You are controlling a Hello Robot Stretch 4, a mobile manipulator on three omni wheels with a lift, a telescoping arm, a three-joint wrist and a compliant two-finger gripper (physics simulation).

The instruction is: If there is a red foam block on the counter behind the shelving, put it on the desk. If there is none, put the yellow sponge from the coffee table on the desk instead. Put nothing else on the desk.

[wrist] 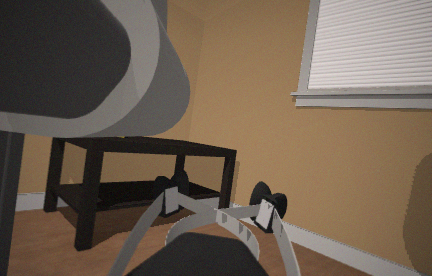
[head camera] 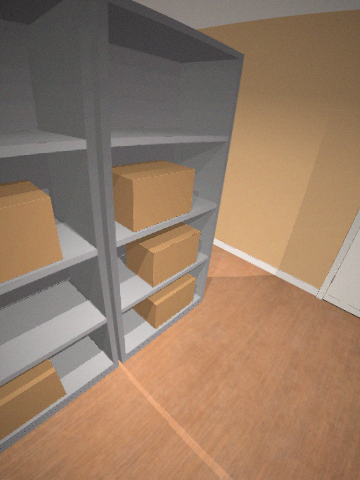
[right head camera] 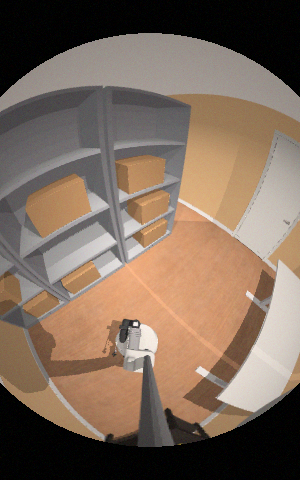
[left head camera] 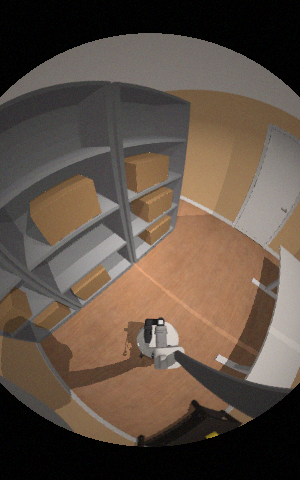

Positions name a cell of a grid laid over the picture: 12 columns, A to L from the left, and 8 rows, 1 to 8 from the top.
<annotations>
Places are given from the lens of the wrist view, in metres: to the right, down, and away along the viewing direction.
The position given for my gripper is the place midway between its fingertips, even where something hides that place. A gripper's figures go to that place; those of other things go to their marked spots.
my gripper (wrist: G6): 0.00, 0.05, 0.25
dark coffee table (wrist: C6): -0.50, 0.23, 1.03
window with blinds (wrist: J2): 0.70, -0.38, 1.28
The marked spots on the dark coffee table and the window with blinds are 1.37 m apart.
</annotations>
